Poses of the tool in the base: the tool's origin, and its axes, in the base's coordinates. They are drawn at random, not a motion.
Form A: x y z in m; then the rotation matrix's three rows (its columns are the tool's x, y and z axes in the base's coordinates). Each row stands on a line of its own.
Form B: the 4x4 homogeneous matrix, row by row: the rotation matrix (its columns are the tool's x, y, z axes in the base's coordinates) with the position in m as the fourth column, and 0 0 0 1 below. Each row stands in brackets. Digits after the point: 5 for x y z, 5 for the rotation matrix.
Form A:
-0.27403 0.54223 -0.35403
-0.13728 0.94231 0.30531
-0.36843 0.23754 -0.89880
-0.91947 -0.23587 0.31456
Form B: [[-0.13728 0.94231 0.30531 -0.27403], [-0.36843 0.23754 -0.89880 0.54223], [-0.91947 -0.23587 0.31456 -0.35403], [0 0 0 1]]
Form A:
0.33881 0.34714 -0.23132
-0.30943 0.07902 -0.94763
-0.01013 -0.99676 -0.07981
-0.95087 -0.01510 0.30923
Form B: [[-0.30943 0.07902 -0.94763 0.33881], [-0.01013 -0.99676 -0.07981 0.34714], [-0.95087 -0.01510 0.30923 -0.23132], [0 0 0 1]]
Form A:
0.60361 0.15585 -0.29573
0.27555 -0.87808 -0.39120
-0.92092 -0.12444 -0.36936
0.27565 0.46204 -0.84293
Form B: [[0.27555 -0.87808 -0.39120 0.60361], [-0.92092 -0.12444 -0.36936 0.15585], [0.27565 0.46204 -0.84293 -0.29573], [0 0 0 1]]
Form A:
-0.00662 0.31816 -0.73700
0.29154 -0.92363 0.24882
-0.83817 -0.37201 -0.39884
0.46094 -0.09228 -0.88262
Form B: [[0.29154 -0.92363 0.24882 -0.00662], [-0.83817 -0.37201 -0.39884 0.31816], [0.46094 -0.09228 -0.88262 -0.73700], [0 0 0 1]]
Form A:
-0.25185 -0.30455 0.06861
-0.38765 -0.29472 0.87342
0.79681 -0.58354 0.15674
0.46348 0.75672 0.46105
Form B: [[-0.38765 -0.29472 0.87342 -0.25185], [0.79681 -0.58354 0.15674 -0.30455], [0.46348 0.75672 0.46105 0.06861], [0 0 0 1]]
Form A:
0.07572 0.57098 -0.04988
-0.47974 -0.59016 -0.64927
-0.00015 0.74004 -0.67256
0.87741 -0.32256 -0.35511
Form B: [[-0.47974 -0.59016 -0.64927 0.07572], [-0.00015 0.74004 -0.67256 0.57098], [0.87741 -0.32256 -0.35511 -0.04988], [0 0 0 1]]
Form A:
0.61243 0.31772 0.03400
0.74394 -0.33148 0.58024
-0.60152 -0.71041 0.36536
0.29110 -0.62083 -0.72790
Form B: [[0.74394 -0.33148 0.58024 0.61243], [-0.60152 -0.71041 0.36536 0.31772], [0.29110 -0.62083 -0.72790 0.03400], [0 0 0 1]]
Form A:
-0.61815 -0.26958 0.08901
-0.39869 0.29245 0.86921
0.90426 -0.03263 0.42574
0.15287 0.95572 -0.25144
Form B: [[-0.39869 0.29245 0.86921 -0.61815], [0.90426 -0.03263 0.42574 -0.26958], [0.15287 0.95572 -0.25144 0.08901], [0 0 0 1]]
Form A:
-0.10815 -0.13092 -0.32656
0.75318 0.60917 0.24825
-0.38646 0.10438 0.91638
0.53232 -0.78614 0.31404
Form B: [[0.75318 0.60917 0.24825 -0.10815], [-0.38646 0.10438 0.91638 -0.13092], [0.53232 -0.78614 0.31404 -0.32656], [0 0 0 1]]
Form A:
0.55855 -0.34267 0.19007
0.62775 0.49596 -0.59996
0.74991 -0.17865 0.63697
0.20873 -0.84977 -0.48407
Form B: [[0.62775 0.49596 -0.59996 0.55855], [0.74991 -0.17865 0.63697 -0.34267], [0.20873 -0.84977 -0.48407 0.19007], [0 0 0 1]]
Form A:
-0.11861 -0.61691 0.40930
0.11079 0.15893 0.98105
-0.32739 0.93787 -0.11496
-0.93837 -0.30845 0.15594
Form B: [[0.11079 0.15893 0.98105 -0.11861], [-0.32739 0.93787 -0.11496 -0.61691], [-0.93837 -0.30845 0.15594 0.40930], [0 0 0 1]]
